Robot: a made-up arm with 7 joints.
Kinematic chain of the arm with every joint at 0, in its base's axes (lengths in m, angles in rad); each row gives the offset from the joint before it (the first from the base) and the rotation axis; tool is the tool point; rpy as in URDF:
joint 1: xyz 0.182 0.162 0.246 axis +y
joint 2: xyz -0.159 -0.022 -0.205 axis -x
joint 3: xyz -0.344 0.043 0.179 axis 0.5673 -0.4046 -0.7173
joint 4: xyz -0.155 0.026 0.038 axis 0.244 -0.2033 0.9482
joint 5: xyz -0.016 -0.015 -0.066 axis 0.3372 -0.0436 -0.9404
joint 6: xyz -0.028 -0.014 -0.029 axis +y
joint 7: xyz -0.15 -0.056 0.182 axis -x
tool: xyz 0.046 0.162 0.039 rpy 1.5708 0 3.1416
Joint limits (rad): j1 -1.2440..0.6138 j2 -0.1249..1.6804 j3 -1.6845..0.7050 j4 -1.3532..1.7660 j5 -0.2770..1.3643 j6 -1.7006..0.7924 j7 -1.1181..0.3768
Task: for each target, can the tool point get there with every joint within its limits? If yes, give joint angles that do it. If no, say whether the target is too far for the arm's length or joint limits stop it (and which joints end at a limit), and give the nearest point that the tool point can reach.
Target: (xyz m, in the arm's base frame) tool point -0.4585 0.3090 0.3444
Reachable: yes | joints -0.0627 0.1249 -0.0494 -0.4530 0.6886 0.4225 0.1106
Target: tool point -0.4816 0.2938 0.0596
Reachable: yes | joints -0.6402 0.3001 -0.3814 0.2947 0.7659 0.3520 -0.6416
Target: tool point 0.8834 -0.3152 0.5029
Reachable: no: joint limits stop it (at a limit: joint 1, joint 2, joint 3, joint 5, joint 7) | nearest point 0.1193 -0.0990 0.5987 | short by 0.800 m
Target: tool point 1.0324 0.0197 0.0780
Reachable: no: joint limits stop it (at a limit: joint 1, joint 2, joint 3, joint 4, joint 6, joint 7) | nearest point 0.6454 0.1709 -0.2465 | short by 0.527 m
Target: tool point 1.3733 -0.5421 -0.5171
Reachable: no: too far | nearest point 0.6890 0.1277 -0.4922 | short by 0.958 m
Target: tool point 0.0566 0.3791 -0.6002
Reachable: yes | joints -0.7583 1.4213 0.0206 -0.1875 1.1595 -1.1512 -0.0928
